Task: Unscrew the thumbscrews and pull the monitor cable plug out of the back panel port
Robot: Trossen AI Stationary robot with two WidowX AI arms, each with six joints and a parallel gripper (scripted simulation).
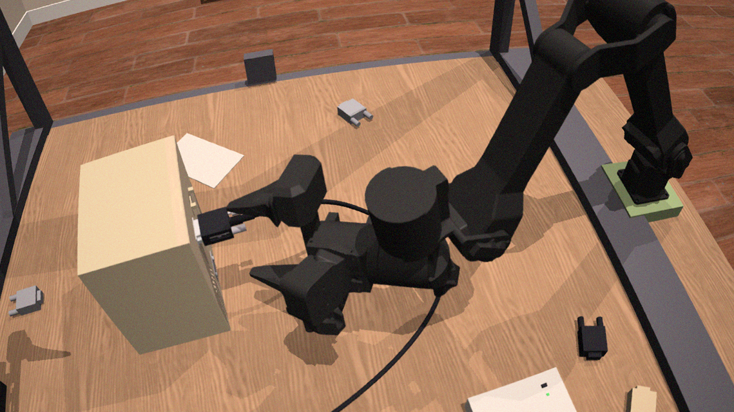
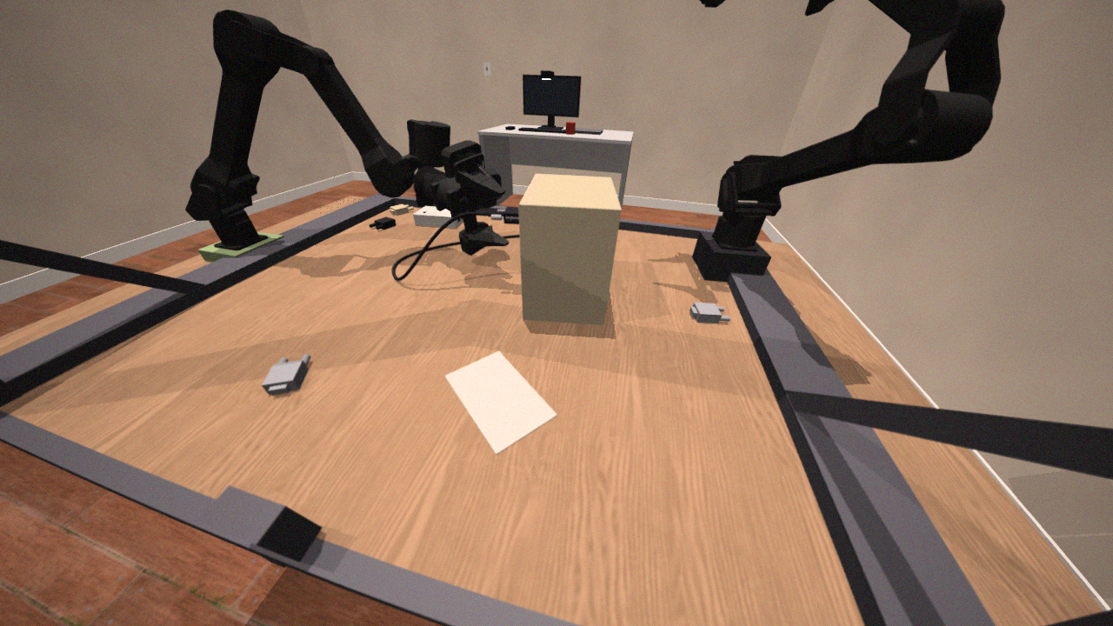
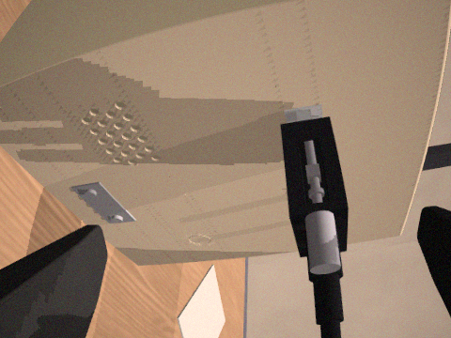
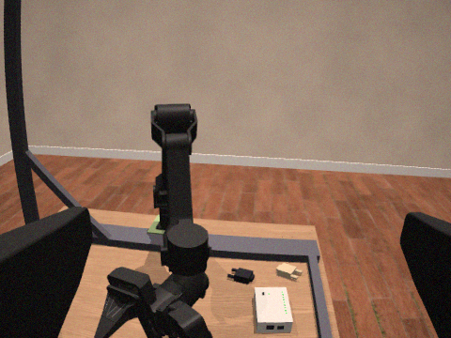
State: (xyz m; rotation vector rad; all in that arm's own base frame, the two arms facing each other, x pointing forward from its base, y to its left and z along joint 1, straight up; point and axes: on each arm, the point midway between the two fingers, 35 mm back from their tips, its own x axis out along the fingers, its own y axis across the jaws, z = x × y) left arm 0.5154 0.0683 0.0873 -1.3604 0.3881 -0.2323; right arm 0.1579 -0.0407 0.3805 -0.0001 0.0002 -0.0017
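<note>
My left gripper is now 40 mm past the black monitor plug, 40 mm to the left of it and 10 mm below it. The rest, counted from my left hand: white device (250 mm ahead, 180 mm to the left, 100 mm below); white sheet (280 mm behind, 50 mm to the right, 110 mm below); beige box (70 mm behind, 130 mm to the right, 30 mm below).
</note>
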